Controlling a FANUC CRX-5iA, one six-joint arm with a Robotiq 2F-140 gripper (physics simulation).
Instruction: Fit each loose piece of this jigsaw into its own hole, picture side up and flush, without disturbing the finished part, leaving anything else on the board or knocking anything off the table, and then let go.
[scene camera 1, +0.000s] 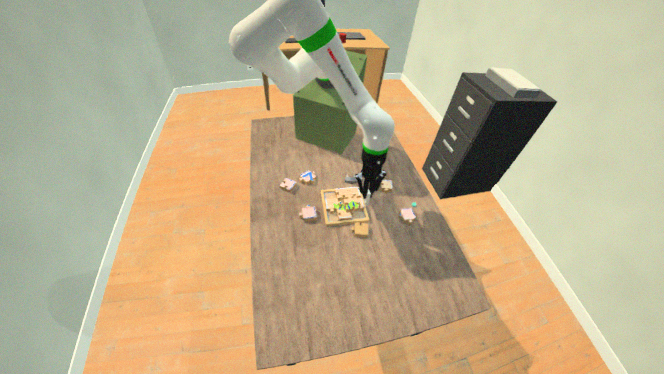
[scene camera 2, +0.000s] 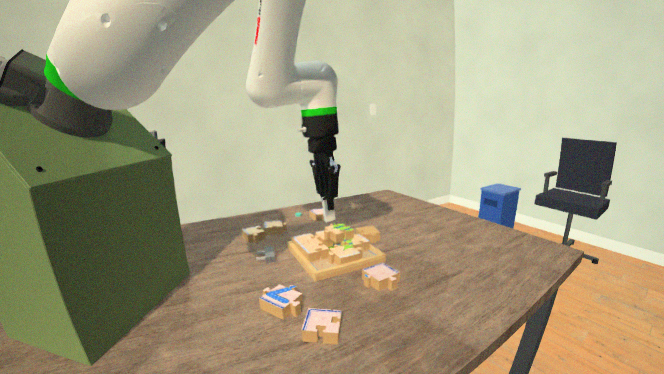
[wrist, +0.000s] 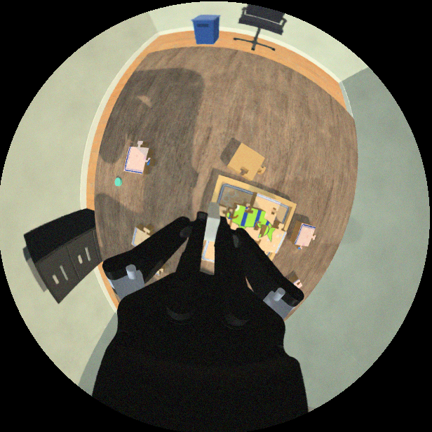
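My gripper (scene camera 1: 367, 199) (scene camera 2: 328, 215) (wrist: 212, 210) is shut and empty, pointing down at the board's side nearest the cabinet; contact is unclear. The framed board (scene camera 1: 345, 223) (scene camera 2: 345, 270) (wrist: 257, 192) holds joined pieces with a green-and-blue fish picture (wrist: 245, 216). A recess shows at one corner in the wrist view. In scene camera 2, some pieces stand above the rim. A plain wood-faced piece (scene camera 1: 361, 229) (scene camera 2: 369, 233) (wrist: 246, 160) lies beside the board. Pink pieces (scene camera 1: 408, 214) (scene camera 2: 381, 272) (wrist: 136, 159), a blue-patterned piece (scene camera 1: 308, 176) (scene camera 2: 281, 298) and a corner piece (scene camera 1: 287, 184) (scene camera 2: 322, 322) lie loose.
Two pale pieces (scene camera 2: 253, 233) (scene camera 2: 275, 226) lie at the cabinet side. A grey object (scene camera 1: 351, 179) (scene camera 2: 266, 254) lies near the board, and a small teal object (scene camera 1: 414, 204) (scene camera 2: 298, 214) (wrist: 118, 181) lies beyond. The green robot base (scene camera 1: 325, 120) (scene camera 2: 110, 250) stands on the table.
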